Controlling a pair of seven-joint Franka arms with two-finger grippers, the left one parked.
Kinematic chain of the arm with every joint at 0, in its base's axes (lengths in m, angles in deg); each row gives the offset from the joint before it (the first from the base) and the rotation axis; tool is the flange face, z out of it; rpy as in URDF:
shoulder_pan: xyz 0 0 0.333 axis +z
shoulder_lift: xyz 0 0 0 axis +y
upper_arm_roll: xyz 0 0 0.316 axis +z
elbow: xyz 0.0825 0 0 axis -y
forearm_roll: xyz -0.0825 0 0.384 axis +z
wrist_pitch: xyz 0 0 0 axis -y
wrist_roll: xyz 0.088 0 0 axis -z
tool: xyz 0 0 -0.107 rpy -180 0 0
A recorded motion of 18 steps. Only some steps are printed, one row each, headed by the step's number.
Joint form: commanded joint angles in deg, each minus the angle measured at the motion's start. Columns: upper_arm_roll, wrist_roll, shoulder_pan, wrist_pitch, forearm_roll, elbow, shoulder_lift.
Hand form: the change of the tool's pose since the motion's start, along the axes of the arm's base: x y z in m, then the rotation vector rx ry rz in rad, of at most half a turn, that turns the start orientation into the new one. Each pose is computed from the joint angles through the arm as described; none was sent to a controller.
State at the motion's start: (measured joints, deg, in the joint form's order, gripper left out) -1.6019 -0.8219 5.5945 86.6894 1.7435 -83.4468 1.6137
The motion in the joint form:
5: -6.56 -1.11 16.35 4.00 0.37 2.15 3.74
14: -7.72 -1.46 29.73 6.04 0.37 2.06 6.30
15: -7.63 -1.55 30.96 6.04 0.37 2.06 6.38
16: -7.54 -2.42 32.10 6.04 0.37 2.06 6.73
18: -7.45 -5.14 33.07 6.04 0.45 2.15 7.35
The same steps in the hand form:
5: 0.0101 0.1051 -0.0127 0.0000 -0.0441 0.1892
14: -0.0201 0.2314 -0.0361 -0.0068 -0.0370 0.4082
15: -0.0262 0.2438 -0.0370 -0.0068 -0.0358 0.4328
16: -0.0311 0.2562 -0.0407 -0.0093 -0.0307 0.4695
18: -0.0343 0.2678 -0.0464 -0.0130 -0.0235 0.5356

